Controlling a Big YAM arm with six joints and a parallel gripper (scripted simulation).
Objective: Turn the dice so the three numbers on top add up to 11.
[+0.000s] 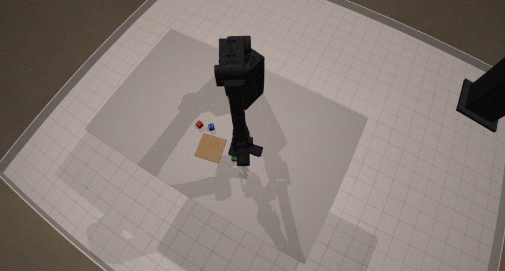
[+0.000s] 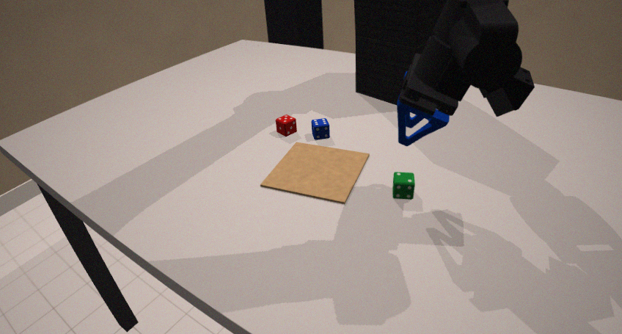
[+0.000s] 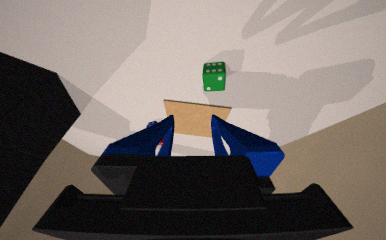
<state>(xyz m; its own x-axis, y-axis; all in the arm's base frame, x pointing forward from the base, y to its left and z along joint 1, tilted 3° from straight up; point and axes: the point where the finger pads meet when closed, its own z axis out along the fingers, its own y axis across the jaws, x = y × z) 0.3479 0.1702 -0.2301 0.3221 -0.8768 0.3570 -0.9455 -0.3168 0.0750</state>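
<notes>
The green die lies 20 mm ahead of my hand, 10 mm to the left of it and 80 mm below it. Also, from my hand: tan mat 40 mm ahead, 140 mm to the right, 90 mm below; then red die 30 mm behind, 270 mm to the right, 80 mm below; then blue die 60 mm behind, 200 mm to the right, 80 mm below.
</notes>
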